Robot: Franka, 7 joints.
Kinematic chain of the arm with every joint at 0, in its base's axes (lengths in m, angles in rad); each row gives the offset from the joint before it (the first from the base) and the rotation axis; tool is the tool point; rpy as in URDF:
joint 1: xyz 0 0 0.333 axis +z
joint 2: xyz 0 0 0 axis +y
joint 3: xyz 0 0 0.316 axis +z
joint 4: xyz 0.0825 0 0 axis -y
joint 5: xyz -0.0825 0 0.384 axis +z
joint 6: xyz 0 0 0 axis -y
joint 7: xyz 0.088 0 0 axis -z
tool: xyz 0 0 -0.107 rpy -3.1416 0 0
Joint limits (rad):
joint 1: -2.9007..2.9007
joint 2: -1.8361..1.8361
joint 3: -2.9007..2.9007
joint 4: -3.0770..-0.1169
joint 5: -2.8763..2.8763
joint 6: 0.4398..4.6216
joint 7: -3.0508..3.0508
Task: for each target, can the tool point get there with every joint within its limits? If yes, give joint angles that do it. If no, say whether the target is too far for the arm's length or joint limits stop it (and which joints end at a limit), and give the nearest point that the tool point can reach.
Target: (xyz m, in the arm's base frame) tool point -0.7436 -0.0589 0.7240
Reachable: yes | joints 0.2913 -1.5312 0.3661 -0.8107 -0.9218 2.6101 -2.2973
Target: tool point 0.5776 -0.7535 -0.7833
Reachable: no: too far | nearest point 0.3574 -0.4663 -0.2651 | short by 0.632 m
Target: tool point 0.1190 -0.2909 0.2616
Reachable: yes | joints -2.0046 0.2352 1.2402 -2.7613 1.6704 3.9892 0.4064
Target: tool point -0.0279 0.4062 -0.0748
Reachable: yes | joints 1.1632 1.3476 0.6415 -1.8889 1.6029 3.8497 -2.4084
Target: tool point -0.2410 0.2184 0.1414
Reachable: yes | joints 0.9405 -0.9949 2.0574 -2.7325 2.0575 2.6655 -1.5439
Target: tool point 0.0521 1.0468 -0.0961
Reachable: no: too far | nearest point 0.0395 0.7930 0.0080 | short by 0.275 m
